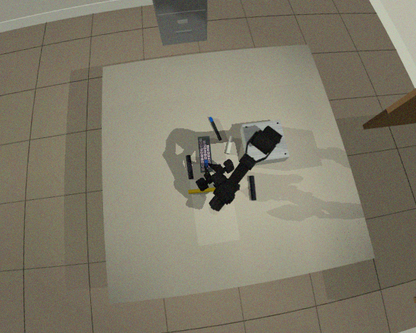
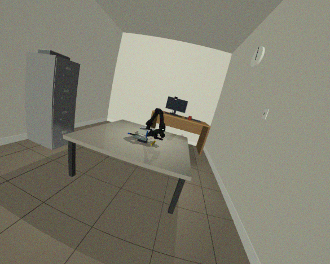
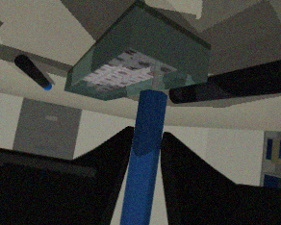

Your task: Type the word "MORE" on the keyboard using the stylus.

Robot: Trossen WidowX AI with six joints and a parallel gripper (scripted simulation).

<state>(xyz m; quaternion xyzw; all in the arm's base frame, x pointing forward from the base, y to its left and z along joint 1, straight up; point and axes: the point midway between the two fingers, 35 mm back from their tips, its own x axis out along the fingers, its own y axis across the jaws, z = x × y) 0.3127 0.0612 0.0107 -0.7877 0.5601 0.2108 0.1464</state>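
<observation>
Now: gripper tip 110 mm to the right of the yellow pencil, 60 mm above it and 40 mm short of it. Round my gripper tip: stylus: 10 mm below; grey stylus tip: 50 mm below; white cylinder: 150 mm behind, 80 mm to the right, 60 mm below.
</observation>
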